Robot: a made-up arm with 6 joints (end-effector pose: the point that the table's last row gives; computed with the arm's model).
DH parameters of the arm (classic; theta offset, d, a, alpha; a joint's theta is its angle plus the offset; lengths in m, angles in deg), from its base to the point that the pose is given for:
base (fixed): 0 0.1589 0.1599 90
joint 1: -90 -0.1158 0.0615 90
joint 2: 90 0.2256 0.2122 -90
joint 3: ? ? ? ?
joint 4: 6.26 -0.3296 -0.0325 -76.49
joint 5: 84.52 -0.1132 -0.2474 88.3
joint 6: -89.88 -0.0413 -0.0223 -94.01
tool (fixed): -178.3 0.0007 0 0
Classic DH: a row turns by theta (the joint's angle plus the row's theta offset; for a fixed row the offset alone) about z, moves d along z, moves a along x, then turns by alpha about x.
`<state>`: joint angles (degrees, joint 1 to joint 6).
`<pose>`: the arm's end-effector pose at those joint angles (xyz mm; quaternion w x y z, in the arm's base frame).
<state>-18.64 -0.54 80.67 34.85 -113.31 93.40</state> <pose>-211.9 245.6 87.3 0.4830 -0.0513 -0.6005 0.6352</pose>
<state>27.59 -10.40 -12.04 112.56 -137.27 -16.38</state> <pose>241.8 -225.5 -4.1 0.2052 -0.8046 -0.5022 0.2414</pose>
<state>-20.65 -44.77 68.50 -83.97 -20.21 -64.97</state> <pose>-399.5 201.8 -175.4 0.9801 -0.0215 -0.1421 -0.1370</pose>
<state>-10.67 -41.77 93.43 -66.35 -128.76 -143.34</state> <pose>-243.7 -28.3 13.4 0.4016 -0.1080 -0.4585 0.7854</pose>
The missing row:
joint 3: 6.08 -0.5785 0.0166 166.41
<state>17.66 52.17 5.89 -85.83 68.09 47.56</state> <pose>236.1 -276.5 -92.2 0.7918 0.3460 -0.3311 -0.3791</pose>
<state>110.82 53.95 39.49 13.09 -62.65 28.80</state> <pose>569.2 -81.8 99.2 0.1143 0.8478 -0.0420 -0.5162</pose>
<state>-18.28 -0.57 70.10 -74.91 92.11 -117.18</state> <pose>-147.2 201.4 -156.0 0.3914 -0.0581 -0.6623 -0.6362</pose>
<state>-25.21 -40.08 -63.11 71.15 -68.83 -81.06</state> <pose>-204.6 -95.7 -393.9 0.6539 0.1432 -0.6417 0.3744</pose>
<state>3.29 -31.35 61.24 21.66 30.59 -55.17</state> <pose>125.4 263.7 -372.7 0.2639 -0.2352 -0.1566 -0.9222</pose>
